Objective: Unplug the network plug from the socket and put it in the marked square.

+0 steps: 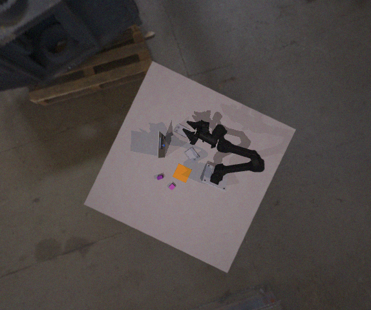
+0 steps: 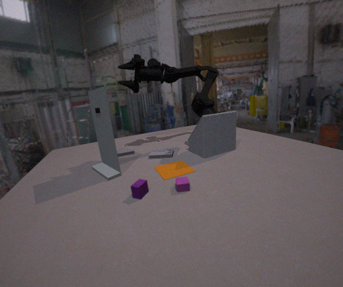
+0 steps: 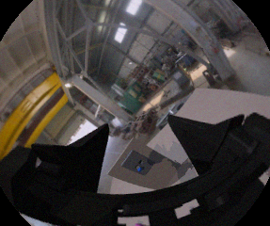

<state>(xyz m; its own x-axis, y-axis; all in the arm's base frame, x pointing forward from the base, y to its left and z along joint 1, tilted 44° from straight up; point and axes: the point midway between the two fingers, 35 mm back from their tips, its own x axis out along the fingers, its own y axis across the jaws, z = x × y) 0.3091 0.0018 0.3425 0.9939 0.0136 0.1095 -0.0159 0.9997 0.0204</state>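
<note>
The blue network plug is 16 cm to the left of my gripper tip, 15 cm below it and 9 cm ahead of it. Round my gripper tip: orange marked square 39 cm below, 31 cm to the left, 11 cm behind; then grey upright panel 24 cm below, 16 cm to the left, 12 cm ahead.
</note>
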